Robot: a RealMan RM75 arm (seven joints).
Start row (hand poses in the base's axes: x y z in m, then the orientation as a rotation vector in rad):
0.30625, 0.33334, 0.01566, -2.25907, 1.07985, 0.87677
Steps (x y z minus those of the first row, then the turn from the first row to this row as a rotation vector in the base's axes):
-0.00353, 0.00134, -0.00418, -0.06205, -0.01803, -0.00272
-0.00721, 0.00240, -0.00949, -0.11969, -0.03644, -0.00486
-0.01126, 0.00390, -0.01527, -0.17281, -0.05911, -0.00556
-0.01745, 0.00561, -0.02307, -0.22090, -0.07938, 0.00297
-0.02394, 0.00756, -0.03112, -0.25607, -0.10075, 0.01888
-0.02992, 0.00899, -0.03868, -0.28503, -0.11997, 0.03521
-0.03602, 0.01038, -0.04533, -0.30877, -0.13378, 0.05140
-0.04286, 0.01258, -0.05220, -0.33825, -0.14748, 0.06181
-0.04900, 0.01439, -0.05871, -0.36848, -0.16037, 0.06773
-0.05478, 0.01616, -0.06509, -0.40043, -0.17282, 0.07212
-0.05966, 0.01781, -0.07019, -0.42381, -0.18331, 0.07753
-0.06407, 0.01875, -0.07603, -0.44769, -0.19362, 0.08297
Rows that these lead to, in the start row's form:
0.30272, 0.33468, 0.01148, -2.31106, 1.11626, 0.83098
0.29904, 0.33574, 0.00617, -2.35922, 1.14878, 0.78493
0.29499, 0.33724, 0.00039, -2.40485, 1.17450, 0.73441
0.28880, 0.33895, -0.00741, -2.45255, 1.18785, 0.69141
0.28231, 0.34090, -0.01546, -2.49552, 1.18361, 0.65471
0.27633, 0.34233, -0.02302, -2.53329, 1.17538, 0.62306
0.27023, 0.34372, -0.02967, -2.56598, 1.16621, 0.60027
0.26339, 0.34592, -0.03654, -2.59846, 1.16695, 0.57207
0.25725, 0.34773, -0.04305, -2.62772, 1.17335, 0.54225
0.25147, 0.34950, -0.04943, -2.65683, 1.18262, 0.51096
0.24659, 0.35115, -0.05453, -2.67978, 1.18607, 0.48673
0.24218, 0.35209, -0.06037, -2.70297, 1.18976, 0.46215

